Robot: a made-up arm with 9 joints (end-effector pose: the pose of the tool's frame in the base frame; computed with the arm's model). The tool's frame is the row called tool. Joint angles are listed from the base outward.
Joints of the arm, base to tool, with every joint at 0 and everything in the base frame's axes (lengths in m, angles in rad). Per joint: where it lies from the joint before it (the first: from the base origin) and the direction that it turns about. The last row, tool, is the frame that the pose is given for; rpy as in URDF.
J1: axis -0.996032 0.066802 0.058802 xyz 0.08 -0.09 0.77
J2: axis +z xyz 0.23 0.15 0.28
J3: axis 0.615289 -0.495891 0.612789 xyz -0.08 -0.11 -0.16
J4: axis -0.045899 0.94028 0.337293 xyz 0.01 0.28 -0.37
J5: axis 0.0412 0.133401 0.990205 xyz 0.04 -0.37 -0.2
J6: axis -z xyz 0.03 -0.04 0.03
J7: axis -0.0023 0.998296 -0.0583 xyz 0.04 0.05 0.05
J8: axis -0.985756 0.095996 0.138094 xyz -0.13 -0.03 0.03
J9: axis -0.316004 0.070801 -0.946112 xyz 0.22 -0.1 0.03
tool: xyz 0 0.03 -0.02 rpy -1.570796 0 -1.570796
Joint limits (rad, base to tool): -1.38..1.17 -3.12..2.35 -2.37..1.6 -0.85..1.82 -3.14..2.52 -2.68..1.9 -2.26..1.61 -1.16..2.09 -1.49..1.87
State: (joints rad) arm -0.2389 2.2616 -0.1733 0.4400 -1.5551 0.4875 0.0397 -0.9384 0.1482
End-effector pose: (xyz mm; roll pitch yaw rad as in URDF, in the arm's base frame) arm 733.1 170.1 537.4 -1.0072 0.8731 -1.1332
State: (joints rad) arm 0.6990 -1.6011 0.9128 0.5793 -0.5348 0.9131 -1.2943 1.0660 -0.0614
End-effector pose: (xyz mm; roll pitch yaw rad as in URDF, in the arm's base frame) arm 398.7 -225.8 652.8 -0.3080 0.1673 1.7674
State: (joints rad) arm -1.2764 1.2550 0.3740 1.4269 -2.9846 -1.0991 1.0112 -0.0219 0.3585
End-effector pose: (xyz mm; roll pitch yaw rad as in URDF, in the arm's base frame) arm 515.7 207.0 811.0 -2.1342 -0.0499 -1.8036
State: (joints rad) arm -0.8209 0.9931 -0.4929 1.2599 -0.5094 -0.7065 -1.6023 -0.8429 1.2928
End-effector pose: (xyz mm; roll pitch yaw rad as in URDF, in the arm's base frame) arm 649.8 76.1 404.4 -2.3733 1.0533 -1.7761
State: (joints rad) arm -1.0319 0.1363 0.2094 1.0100 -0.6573 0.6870 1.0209 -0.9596 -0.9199
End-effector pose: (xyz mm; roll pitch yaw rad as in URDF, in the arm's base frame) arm 383.8 183.1 486.8 2.8447 0.6549 2.8042
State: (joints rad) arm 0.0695 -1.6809 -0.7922 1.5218 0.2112 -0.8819 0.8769 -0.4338 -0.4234
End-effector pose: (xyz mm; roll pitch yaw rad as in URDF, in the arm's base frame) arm -11.7 468.1 332.0 1.7406 0.3987 2.0410
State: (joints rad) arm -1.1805 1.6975 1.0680 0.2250 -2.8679 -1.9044 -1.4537 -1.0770 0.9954
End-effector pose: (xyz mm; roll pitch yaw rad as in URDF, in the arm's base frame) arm 209.6 134.8 968.0 0.7880 -0.0598 1.4378
